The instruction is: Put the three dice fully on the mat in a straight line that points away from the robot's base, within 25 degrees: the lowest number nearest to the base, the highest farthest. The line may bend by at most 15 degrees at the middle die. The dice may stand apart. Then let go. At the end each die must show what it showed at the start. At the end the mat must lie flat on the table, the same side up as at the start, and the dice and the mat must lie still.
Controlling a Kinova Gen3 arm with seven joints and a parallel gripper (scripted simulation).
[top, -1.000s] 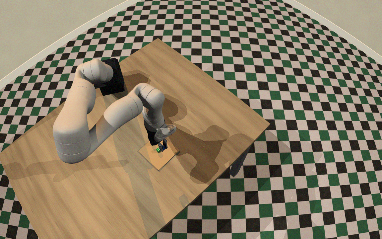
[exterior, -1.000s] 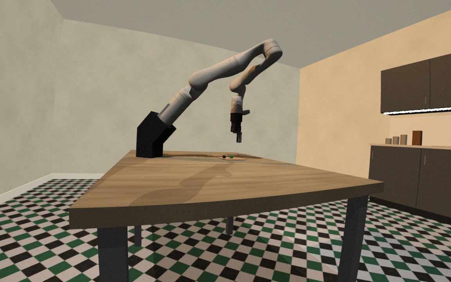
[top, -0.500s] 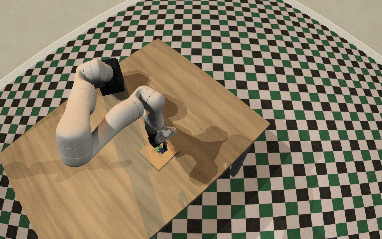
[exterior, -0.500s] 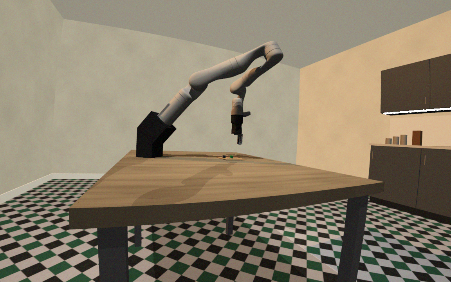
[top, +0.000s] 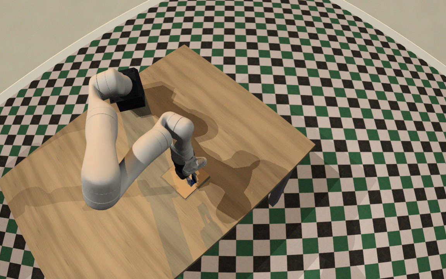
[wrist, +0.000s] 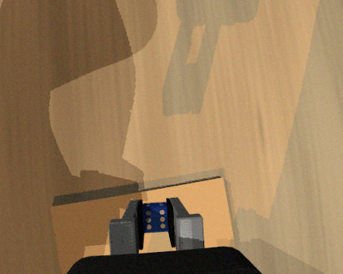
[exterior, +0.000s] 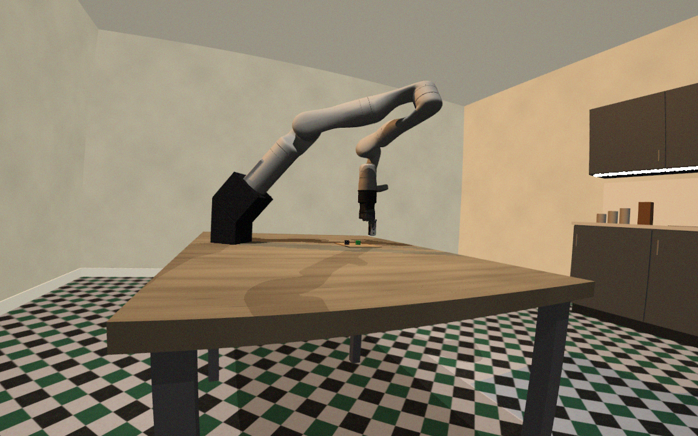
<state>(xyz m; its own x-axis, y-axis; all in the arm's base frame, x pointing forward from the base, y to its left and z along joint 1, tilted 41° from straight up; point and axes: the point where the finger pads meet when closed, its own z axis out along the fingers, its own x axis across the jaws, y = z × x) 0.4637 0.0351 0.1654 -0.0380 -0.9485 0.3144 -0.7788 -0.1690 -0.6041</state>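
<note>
Right now my hand is 6 cm past the green die, 1 cm to the right of it and 5 cm above it. The rest, counted from my hand: blue die 1 cm below; black die 10 cm behind, 1 cm to the left, 5 cm below; orange mat 6 cm behind, 1 cm to the left, 6 cm below.
</note>
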